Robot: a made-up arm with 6 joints.
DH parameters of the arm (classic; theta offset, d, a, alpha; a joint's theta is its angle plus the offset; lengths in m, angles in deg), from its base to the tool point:
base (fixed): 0 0.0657 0 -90
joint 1: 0 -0.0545 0.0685 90
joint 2: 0 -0.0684 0.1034 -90
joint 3: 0 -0.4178 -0.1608 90
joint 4: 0 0.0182 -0.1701 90
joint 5: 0 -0.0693 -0.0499 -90
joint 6: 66.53 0 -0.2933 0
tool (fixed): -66.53 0.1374 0 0
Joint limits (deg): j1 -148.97..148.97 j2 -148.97..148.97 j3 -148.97..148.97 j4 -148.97..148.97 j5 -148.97..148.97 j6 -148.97..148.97
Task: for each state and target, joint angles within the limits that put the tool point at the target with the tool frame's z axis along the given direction. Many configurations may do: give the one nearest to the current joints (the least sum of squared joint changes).
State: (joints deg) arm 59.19 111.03 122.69 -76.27 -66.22 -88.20
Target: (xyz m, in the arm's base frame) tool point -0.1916 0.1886 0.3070 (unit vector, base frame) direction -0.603 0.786 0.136
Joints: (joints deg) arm 77.36 146.58 120.57 -73.78 -32.11 -85.81
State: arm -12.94 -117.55 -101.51 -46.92 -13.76 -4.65
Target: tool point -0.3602 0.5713 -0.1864 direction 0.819 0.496 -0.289
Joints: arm 37.81 -148.97 -75.10 -0.50 -0.99 18.54
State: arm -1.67 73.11 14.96 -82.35 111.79 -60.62
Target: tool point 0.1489 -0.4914 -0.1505 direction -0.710 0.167 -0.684
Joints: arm 11.26 49.24 22.19 -98.78 147.20 -23.57
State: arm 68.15 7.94 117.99 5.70 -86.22 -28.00
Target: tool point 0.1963 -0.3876 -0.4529 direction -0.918 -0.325 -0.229
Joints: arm 86.27 4.14 81.99 -19.65 -89.21 -61.21
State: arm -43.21 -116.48 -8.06 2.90 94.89 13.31
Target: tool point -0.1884 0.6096 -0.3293 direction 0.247 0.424 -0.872
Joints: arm -3.23 -148.04 -46.62 15.63 108.81 26.66
